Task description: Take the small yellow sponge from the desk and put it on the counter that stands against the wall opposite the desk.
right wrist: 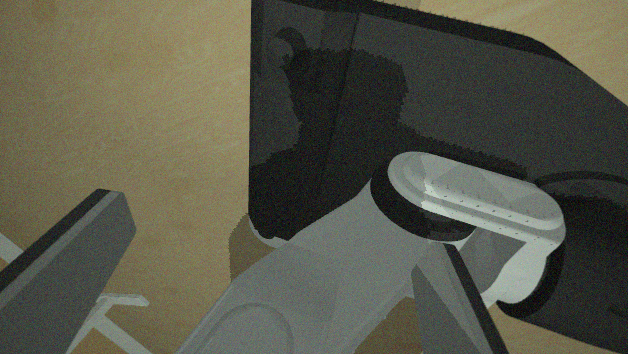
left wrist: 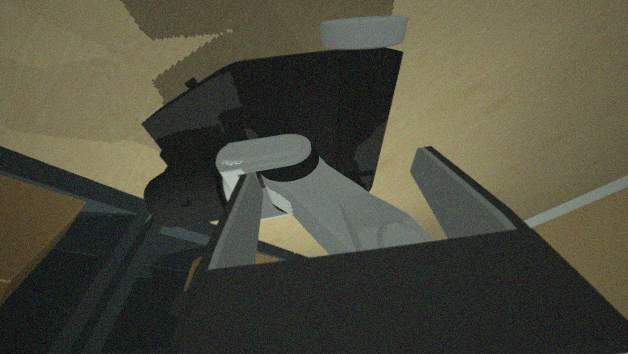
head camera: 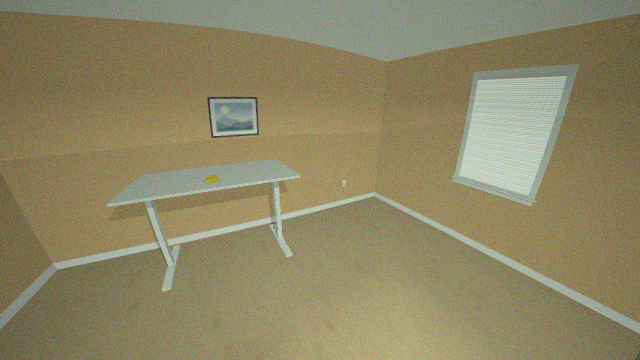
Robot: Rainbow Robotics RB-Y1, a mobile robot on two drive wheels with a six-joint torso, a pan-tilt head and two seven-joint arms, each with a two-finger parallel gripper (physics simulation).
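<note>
White desk, framed picture, window with blind: in the pictures. With them, my left gripper and my right gripper.
</note>
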